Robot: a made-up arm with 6 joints. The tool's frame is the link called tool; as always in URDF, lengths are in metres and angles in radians.
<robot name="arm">
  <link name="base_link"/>
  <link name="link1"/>
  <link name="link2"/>
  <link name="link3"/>
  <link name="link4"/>
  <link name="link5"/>
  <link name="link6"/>
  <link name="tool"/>
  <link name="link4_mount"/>
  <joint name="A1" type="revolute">
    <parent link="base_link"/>
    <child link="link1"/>
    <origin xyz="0 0 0.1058" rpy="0 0 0"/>
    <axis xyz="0 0 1"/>
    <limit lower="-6.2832" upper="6.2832" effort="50" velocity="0.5"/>
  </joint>
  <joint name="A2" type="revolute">
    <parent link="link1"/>
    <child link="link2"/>
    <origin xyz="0 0.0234 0" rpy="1.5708 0 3.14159"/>
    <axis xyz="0 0 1"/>
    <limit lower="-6.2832" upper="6.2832" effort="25" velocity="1.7"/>
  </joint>
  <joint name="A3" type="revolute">
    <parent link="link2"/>
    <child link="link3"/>
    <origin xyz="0 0.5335 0" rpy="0 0 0"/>
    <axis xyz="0 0 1"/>
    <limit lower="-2.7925" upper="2.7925" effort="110" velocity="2"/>
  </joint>
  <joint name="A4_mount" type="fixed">
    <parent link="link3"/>
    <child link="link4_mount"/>
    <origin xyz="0 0.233 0" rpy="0 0 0"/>
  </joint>
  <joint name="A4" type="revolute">
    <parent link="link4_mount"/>
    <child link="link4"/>
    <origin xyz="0 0.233 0" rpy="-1.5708 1.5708 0"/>
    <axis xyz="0 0 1"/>
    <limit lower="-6.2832" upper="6.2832" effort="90" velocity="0.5"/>
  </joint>
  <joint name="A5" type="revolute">
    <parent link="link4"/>
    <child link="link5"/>
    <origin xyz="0 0 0" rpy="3.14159 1.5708 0"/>
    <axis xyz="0 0 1"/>
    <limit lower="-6.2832" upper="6.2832" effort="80" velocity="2.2"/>
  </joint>
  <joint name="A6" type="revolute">
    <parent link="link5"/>
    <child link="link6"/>
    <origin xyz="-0.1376 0 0" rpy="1.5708 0 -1.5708"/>
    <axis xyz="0 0 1"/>
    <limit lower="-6.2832" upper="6.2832" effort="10" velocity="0.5"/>
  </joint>
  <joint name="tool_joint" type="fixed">
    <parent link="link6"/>
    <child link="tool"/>
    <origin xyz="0 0 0" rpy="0 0 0"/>
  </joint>
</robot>
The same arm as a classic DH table. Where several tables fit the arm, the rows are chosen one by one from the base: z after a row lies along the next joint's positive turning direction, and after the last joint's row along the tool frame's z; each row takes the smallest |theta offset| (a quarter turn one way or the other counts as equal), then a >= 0, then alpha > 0; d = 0 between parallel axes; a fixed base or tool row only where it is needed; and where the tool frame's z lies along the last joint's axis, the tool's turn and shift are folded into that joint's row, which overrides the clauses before.
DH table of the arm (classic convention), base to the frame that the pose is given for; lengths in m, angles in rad. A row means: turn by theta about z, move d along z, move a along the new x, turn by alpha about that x. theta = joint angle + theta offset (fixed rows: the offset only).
A1: d 0.1058, theta_offset 0.0000, a 0.0000, alpha -1.5708
A2: d 0.0000, theta_offset -1.5708, a 0.5335, alpha 0.0000
A3: d 0.0234, theta_offset 1.5708, a 0.0000, alpha 1.5708
A4: d 0.4660, theta_offset 0.0000, a 0.0000, alpha -1.5708
A5: d 0.0000, theta_offset 0.0000, a 0.0000, alpha 1.5708
A6: d 0.1376, theta_offset 0.0000, a 0.0000, alpha 0.0000
Joint limits (rad, base to tool): -6.2832..6.2832 -6.2832..6.2832 -2.7925..2.7925 -6.2832..6.2832 -6.2832..6.2832 -6.2832..6.2832

